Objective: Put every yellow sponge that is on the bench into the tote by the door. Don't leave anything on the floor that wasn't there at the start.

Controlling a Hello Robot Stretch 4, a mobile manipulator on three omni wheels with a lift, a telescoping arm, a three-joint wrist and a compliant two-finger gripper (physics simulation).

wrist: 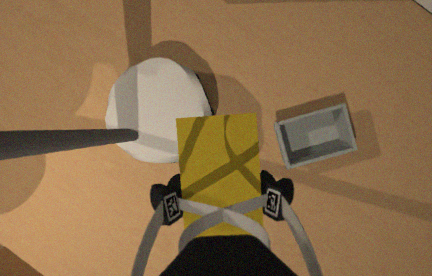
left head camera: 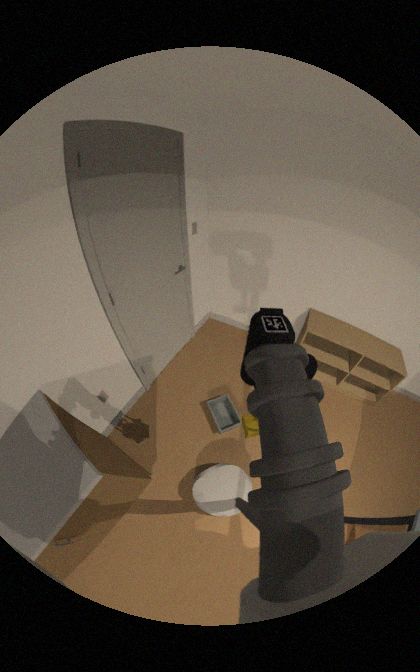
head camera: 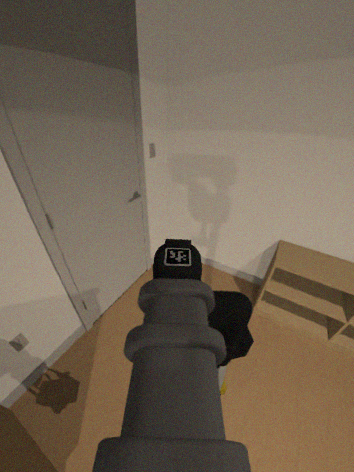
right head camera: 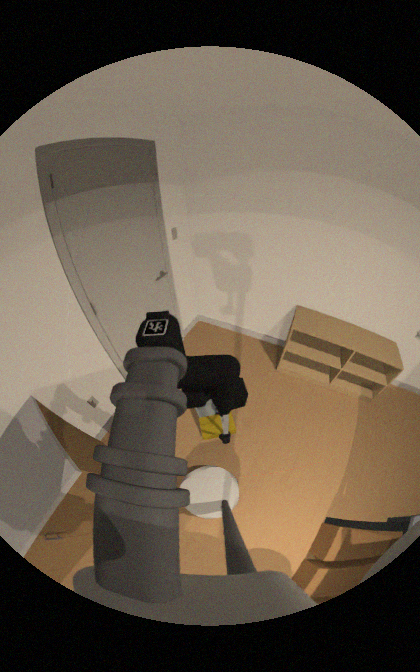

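My gripper (wrist: 221, 188) is shut on a yellow sponge (head camera: 223, 388) (left head camera: 251, 425) (right head camera: 210, 426) (wrist: 220, 155), with one fingertip on each side of it in the wrist view. The sponge is held above the floor. The grey tote (left head camera: 230, 428) (wrist: 321, 156) stands on the floor; its inside looks empty. In the wrist view it lies right of the sponge, apart from it in the picture. In the right head view the gripper and sponge partly cover the tote. No sponge shows on the visible part of the grey-topped cabinet (left head camera: 40, 465) (right head camera: 30, 460).
The closed door (head camera: 85, 175) (left head camera: 135, 225) (right head camera: 110, 240) is at the back left. A low wooden shelf unit (head camera: 310, 262) (left head camera: 355, 337) (right head camera: 345, 330) stands at the right wall. A white round object (left head camera: 222, 490) (right head camera: 210, 492) (wrist: 155, 110) is low near the arm. A dark bar (left head camera: 380, 520) (right head camera: 360, 524) is at lower right.
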